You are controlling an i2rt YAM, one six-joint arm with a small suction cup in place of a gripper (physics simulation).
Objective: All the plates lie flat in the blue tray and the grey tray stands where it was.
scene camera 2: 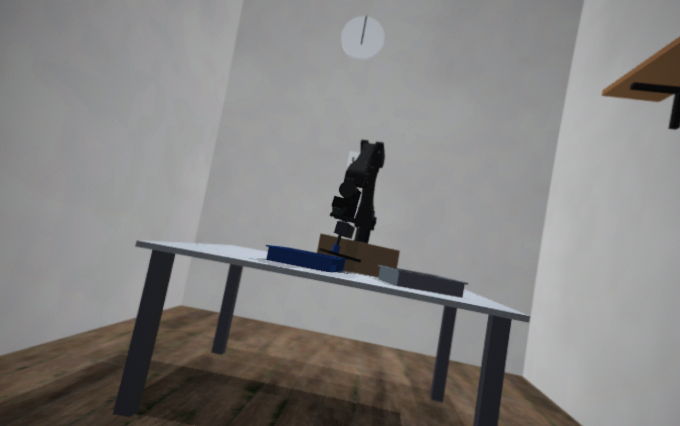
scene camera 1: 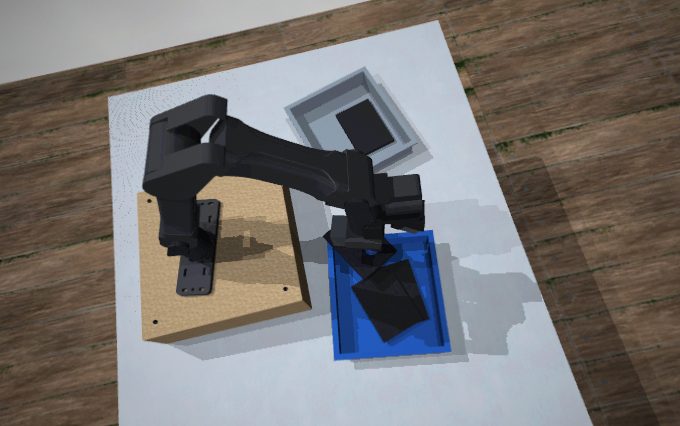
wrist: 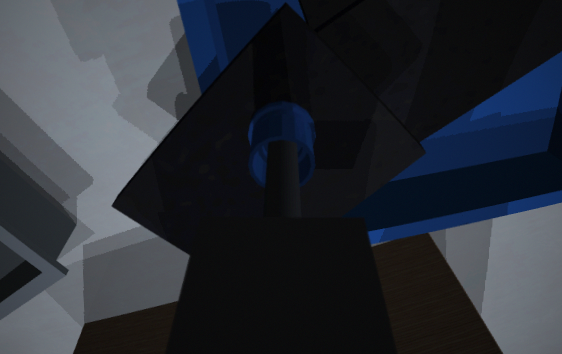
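Seen in the pictures: hand at its tool point: (scene camera 2: 334,254) (wrist: 282,121); arm's base at its link origin: (scene camera 2: 360,246) (scene camera 1: 200,246).
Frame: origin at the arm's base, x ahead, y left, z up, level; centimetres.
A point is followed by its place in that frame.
Note:
My gripper, a blue suction cup (scene camera 1: 370,253) (scene camera 2: 335,248) (wrist: 282,145) {z -5.2, x 34.9, y -0.6 cm}, is on a dark square plate (scene camera 1: 346,254) {z -4.3, x 29.6, y -1.5 cm} (scene camera 2: 351,258) {z -5.3, x 34.0, y 5.8 cm} (wrist: 210,150) {z -4.5, x 34.3, y 2.9 cm}. The held plate is over the near-arm corner of the blue tray (scene camera 1: 371,347) {z -10.6, x 34.1, y -19.7 cm} (scene camera 2: 296,256) {z -7.8, x 47.9, y -9.7 cm} (wrist: 525,131) {z -10.6, x 29.8, y -18.5 cm} and sticks out past its rim. In scene camera 2 it is close to rim height. Two dark plates (scene camera 1: 391,306) {z -8.5, x 38.5, y -11.8 cm} (wrist: 460,60) {z -8.5, x 36.0, y -11.1 cm} overlap inside the blue tray; whether the held plate touches them, I cannot tell. Another dark plate (scene camera 1: 365,126) {z -9.6, x 34.4, y 31.7 cm} lies in the grey tray (scene camera 1: 323,127) {z -10.6, x 24.0, y 32.7 cm} (scene camera 2: 431,281) {z -7.5, x 39.8, y 35.1 cm} (wrist: 30,210) {z -9.0, x 29.5, y 16.8 cm}.
A wooden block (scene camera 1: 250,306) {z 1.1, x 11.5, y -12.5 cm} (scene camera 2: 378,258) {z -3.7, x 16.8, y 12.2 cm} (wrist: 430,290) {z -5.1, x 21.2, y -9.6 cm} bears the arm base beside the blue tray. All of it stands on a pale table (scene camera 1: 225,391) {z -10.9, x 4.0, y -27.7 cm} (scene camera 2: 210,249) {z -10.9, x 53.4, y -39.0 cm}. The arm reaches across the space between the block and the trays.

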